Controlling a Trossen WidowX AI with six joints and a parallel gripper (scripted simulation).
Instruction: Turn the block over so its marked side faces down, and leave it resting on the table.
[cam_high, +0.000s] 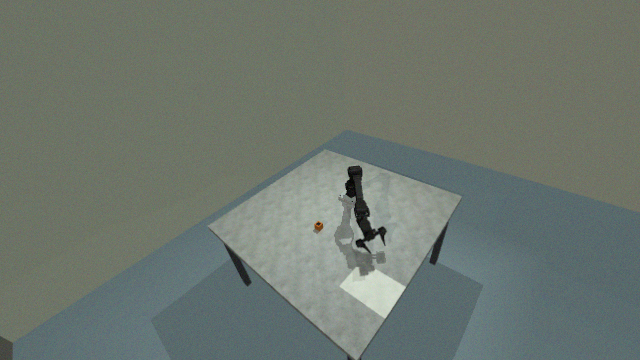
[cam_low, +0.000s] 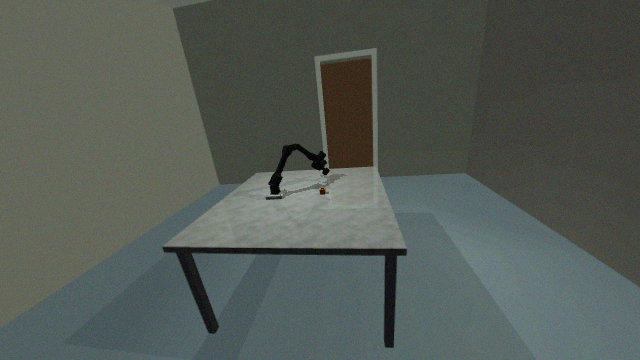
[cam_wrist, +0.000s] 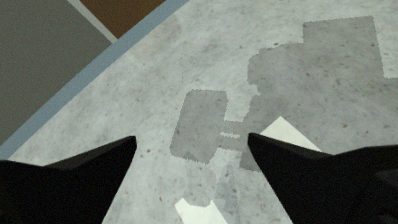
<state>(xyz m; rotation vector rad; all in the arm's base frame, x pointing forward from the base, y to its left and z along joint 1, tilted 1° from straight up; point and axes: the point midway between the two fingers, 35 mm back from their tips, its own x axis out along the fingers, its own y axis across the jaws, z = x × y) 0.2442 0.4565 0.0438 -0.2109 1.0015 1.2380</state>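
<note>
Right now my gripper tip is 400 mm to the left of the orange block, 130 mm short of it and 10 mm above it.
</note>
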